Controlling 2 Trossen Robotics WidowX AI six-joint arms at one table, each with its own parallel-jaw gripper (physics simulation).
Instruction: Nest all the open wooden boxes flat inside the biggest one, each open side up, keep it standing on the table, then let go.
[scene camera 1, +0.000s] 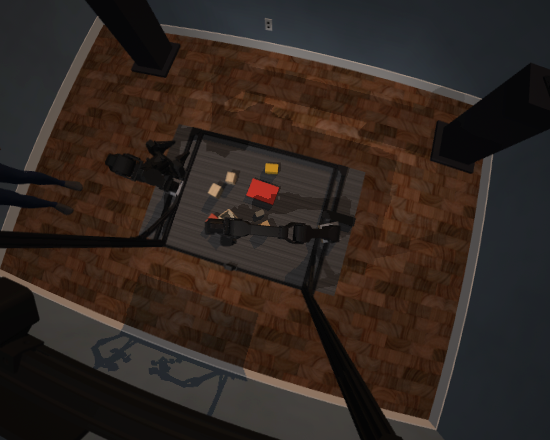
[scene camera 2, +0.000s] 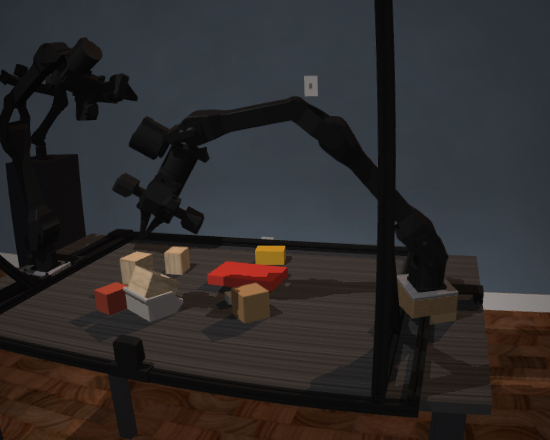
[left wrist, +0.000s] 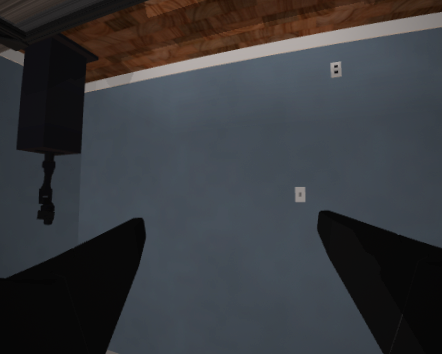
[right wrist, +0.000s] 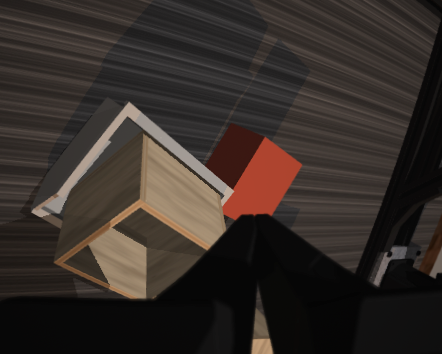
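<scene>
The pale grey open box (scene camera 2: 152, 307) (right wrist: 175, 149) stands on the table. A smaller open wooden box (scene camera 2: 145, 282) (right wrist: 175, 175) sits tilted in it and sticks up past its rim, its opening facing the bottom of the right wrist view. My right gripper (scene camera 2: 145, 231) (right wrist: 254, 228) is shut with nothing between its fingers, above and apart from the boxes. My left gripper (scene camera 2: 132, 93) (left wrist: 232, 223) is open and empty, raised at the left, facing the wall. Whether the other wooden blocks are open boxes, I cannot tell.
A red-orange cube (scene camera 1: 211, 218) (scene camera 2: 110, 299) stands close beside the grey box. Two pale wooden blocks (scene camera 1: 215, 190) (scene camera 1: 230, 177) stand behind. A red slab (scene camera 1: 262, 191) (scene camera 2: 247, 275), a yellow block (scene camera 1: 271, 168) (scene camera 2: 270, 255) and a brown block (scene camera 2: 255, 303) lie to the right.
</scene>
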